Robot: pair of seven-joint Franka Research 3 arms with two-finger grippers.
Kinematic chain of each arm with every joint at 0, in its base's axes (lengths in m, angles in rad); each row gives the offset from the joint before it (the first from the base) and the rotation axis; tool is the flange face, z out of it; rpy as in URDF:
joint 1: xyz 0 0 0.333 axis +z
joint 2: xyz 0 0 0 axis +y
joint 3: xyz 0 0 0.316 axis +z
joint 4: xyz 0.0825 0 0 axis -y
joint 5: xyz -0.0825 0 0.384 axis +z
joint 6: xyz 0 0 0 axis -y
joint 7: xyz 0.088 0 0 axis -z
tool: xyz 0 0 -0.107 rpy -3.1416 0 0
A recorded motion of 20 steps. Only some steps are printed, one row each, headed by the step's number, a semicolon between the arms.
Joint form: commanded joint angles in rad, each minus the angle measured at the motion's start. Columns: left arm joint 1, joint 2, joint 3, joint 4, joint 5, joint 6, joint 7; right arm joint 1, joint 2, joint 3, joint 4, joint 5, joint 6, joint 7.
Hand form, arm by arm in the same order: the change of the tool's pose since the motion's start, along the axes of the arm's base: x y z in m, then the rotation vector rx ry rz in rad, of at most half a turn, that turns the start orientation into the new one. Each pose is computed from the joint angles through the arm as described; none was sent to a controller.
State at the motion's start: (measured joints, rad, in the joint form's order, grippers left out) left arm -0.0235 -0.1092 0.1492 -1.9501 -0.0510 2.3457 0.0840; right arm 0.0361 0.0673 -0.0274 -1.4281 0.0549 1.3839 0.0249
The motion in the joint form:
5: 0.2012 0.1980 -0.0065 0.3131 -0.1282 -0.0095 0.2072; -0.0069 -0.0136 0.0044 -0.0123 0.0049 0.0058 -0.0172
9: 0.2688 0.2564 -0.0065 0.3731 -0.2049 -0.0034 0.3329; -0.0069 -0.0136 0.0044 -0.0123 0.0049 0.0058 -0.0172
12: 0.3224 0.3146 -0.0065 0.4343 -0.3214 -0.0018 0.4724; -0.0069 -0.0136 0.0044 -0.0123 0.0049 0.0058 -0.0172
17: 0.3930 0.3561 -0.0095 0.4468 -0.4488 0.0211 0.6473; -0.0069 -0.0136 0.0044 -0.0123 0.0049 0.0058 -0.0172
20: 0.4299 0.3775 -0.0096 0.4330 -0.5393 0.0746 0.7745; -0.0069 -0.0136 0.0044 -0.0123 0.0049 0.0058 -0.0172
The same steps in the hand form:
5: 0.0415 0.1195 0.0448 0.0404 -0.1188 0.0461; -0.0035 -0.0010 0.0024 0.0074 -0.0080 0.0146
9: 0.0451 0.1631 0.0401 0.0529 -0.1422 0.0244; -0.0035 -0.0010 0.0024 0.0074 -0.0080 0.0146
12: 0.0491 0.1984 0.0347 0.0404 -0.1838 -0.0131; -0.0035 -0.0010 0.0024 0.0074 -0.0080 0.0146
17: 0.0411 0.2435 0.0168 0.0425 -0.2280 -0.0481; -0.0035 -0.0010 0.0024 0.0074 -0.0080 0.0146
20: 0.0335 0.2712 0.0015 0.0663 -0.2759 -0.0617; -0.0035 -0.0010 0.0024 0.0074 -0.0080 0.0146

